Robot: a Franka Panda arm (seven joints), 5 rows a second.
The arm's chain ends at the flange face. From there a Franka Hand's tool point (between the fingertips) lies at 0.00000 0.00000 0.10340 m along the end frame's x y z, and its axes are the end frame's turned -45 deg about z.
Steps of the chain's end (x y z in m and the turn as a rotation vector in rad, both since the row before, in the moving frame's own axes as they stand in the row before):
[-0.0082, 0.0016, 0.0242, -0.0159, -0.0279, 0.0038]
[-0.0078, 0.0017, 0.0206, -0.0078, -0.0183, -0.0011]
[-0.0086, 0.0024, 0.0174, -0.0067, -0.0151, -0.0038]
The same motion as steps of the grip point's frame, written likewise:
[-0.0101, -0.0056, 0.0241, 0.0085, -0.0310, 0.0038]
[-0.0086, -0.0051, 0.0206, 0.0074, -0.0185, -0.0011]
[-0.0094, -0.0050, 0.0174, 0.0059, -0.0154, -0.0038]

